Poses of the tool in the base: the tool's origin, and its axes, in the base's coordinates. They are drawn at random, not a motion.
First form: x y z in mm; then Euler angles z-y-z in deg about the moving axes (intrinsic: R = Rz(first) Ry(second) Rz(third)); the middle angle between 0 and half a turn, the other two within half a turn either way.
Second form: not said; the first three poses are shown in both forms.
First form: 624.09 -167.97 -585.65 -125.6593 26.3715 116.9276
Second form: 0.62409 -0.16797 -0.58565 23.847 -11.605 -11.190
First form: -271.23 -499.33 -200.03 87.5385 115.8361 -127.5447
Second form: -0.27123 -0.49933 -0.20003 -121.412 -33.262 16.056
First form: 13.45 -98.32 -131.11 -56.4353 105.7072 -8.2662
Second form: 0.01345 -0.09832 -0.13111 -152.922 72.299 151.785
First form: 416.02 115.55 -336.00 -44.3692 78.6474 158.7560
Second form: 0.41602 0.11555 -0.33600 61.009 -66.037 72.486
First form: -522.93 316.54 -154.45 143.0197 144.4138 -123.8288
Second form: -0.52293 0.31654 -0.15445 -149.272 -18.903 81.611
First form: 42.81 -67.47 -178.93 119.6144 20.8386 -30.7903
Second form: 0.04281 -0.06747 -0.17893 -11.026 17.794 87.093
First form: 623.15 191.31 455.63 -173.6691 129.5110 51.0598
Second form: 0.62315 0.19131 0.45563 136.675 29.006 -56.461
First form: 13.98 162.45 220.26 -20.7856 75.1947 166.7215
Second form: 0.01398 0.16245 0.22026 40.990 -70.212 116.491
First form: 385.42 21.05 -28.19 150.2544 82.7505 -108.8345
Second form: 0.38542 0.02105 -0.02819 -82.345 -18.678 57.790
